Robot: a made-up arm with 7 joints.
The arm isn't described. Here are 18 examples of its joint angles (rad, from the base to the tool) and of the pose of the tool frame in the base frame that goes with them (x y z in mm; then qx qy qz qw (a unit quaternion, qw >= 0)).
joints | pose
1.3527 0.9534 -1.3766 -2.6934 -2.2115 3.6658 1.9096 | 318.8 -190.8 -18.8 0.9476 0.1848 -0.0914 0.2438
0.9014 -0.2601 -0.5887 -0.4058 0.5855 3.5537 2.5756 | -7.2 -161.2 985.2 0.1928 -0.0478 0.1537 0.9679
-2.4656 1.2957 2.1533 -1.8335 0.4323 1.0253 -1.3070 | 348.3 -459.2 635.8 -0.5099 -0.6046 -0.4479 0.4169
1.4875 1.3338 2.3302 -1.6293 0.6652 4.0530 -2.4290 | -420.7 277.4 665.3 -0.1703 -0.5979 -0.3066 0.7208
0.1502 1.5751 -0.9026 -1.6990 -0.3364 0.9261 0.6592 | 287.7 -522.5 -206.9 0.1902 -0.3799 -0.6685 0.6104
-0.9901 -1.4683 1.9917 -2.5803 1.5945 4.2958 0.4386 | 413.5 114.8 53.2 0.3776 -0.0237 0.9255 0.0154
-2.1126 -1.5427 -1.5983 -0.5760 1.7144 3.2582 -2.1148 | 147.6 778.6 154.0 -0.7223 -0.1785 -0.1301 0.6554
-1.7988 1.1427 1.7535 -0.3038 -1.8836 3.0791 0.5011 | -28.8 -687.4 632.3 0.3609 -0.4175 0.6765 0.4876
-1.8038 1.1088 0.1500 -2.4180 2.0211 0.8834 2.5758 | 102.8 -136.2 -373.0 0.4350 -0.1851 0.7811 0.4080
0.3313 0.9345 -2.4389 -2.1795 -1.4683 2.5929 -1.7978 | -124.0 -532.1 555.7 -0.5068 -0.2467 0.8232 0.0679
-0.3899 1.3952 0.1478 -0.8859 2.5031 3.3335 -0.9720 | 637.3 -237.4 -127.8 -0.5076 0.7900 -0.2776 0.2029
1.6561 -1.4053 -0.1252 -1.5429 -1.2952 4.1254 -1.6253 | 52.2 -256.8 835.0 -0.2576 -0.3107 0.7485 0.5261
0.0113 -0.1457 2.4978 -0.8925 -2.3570 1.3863 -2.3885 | -485.1 293.3 871.5 -0.0482 0.4720 0.1411 0.8689
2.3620 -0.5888 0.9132 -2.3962 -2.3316 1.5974 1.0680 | -615.6 -52.1 265.4 0.0784 -0.2438 -0.8808 0.3982
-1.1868 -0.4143 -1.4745 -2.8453 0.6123 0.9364 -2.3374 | -227.8 -309.0 -97.3 -0.5014 0.0088 -0.8529 0.1451
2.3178 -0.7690 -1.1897 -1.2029 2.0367 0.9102 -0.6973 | 539.7 216.0 809.5 0.2669 -0.5020 0.0291 0.8222
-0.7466 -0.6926 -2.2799 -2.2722 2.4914 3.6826 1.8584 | -418.0 -110.4 -76.9 0.8019 -0.5891 0.0823 0.0565
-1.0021 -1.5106 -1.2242 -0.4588 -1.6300 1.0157 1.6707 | -644.9 573.7 308.1 0.8607 0.4672 0.0010 0.2025
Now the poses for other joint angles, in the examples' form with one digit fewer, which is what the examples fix.
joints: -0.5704 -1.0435 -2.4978 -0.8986 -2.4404 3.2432 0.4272
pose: -761 110 228 0.529 -0.591 -0.391 0.468
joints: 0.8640 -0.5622 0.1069 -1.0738 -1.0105 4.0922 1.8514
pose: -27 99 939 0.029 -0.400 -0.491 0.774
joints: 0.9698 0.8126 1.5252 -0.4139 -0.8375 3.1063 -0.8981
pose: 196 531 806 -0.227 -0.392 -0.794 0.406
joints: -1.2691 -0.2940 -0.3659 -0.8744 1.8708 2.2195 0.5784
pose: -141 -265 1010 -0.262 0.279 -0.784 0.489
